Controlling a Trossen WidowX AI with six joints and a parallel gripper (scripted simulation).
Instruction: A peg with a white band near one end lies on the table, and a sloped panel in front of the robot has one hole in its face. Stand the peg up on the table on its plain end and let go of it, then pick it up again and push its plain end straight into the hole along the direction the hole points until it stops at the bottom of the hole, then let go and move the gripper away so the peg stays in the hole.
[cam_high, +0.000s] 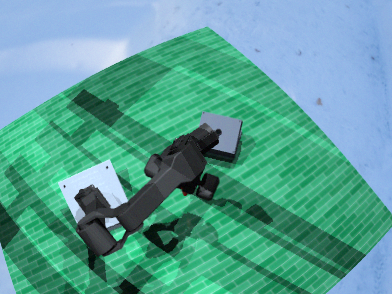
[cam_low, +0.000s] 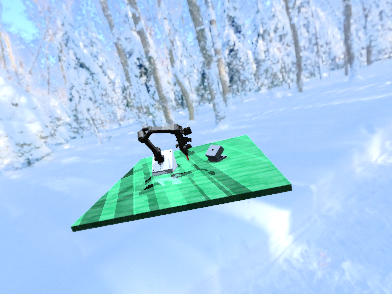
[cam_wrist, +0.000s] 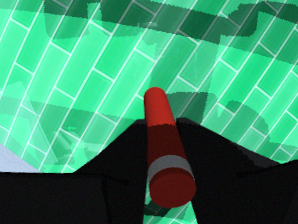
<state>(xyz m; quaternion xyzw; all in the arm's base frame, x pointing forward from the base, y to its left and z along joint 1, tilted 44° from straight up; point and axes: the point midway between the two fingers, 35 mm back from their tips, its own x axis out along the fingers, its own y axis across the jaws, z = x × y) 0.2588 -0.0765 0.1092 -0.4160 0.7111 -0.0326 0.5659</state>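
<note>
The grey sloped panel lies 21 cm ahead of my gripper tip, 14 cm to the left of it and 6 cm below it. Also, from my gripper tip: red peg 2 cm above.
</note>
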